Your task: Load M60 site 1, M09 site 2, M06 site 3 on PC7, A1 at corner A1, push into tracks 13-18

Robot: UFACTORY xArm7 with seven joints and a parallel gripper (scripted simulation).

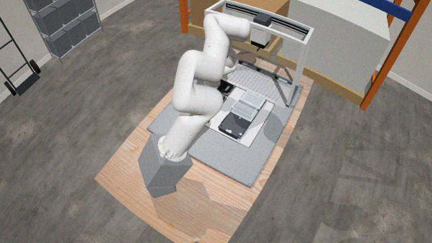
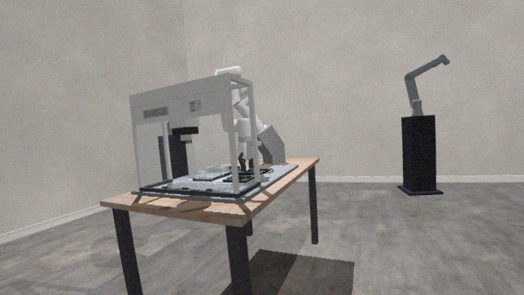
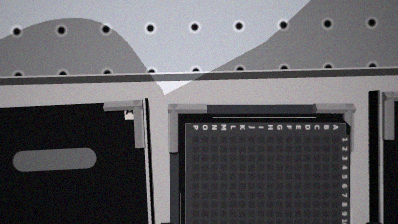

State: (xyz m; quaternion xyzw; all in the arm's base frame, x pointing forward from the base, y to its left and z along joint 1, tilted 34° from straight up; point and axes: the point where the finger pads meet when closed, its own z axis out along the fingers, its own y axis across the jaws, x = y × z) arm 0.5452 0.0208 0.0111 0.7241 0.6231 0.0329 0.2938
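Now: the deep-well block M09 2 cm below my hand. The rest, counted from my hand: dark plate carrier PC7: 4 cm behind, 20 cm to the right, 3 cm below; white apron: 3 cm behind, 12 cm to the right, 4 cm below; 96-well plate M06: 4 cm behind, 20 cm to the right, 1 cm below.
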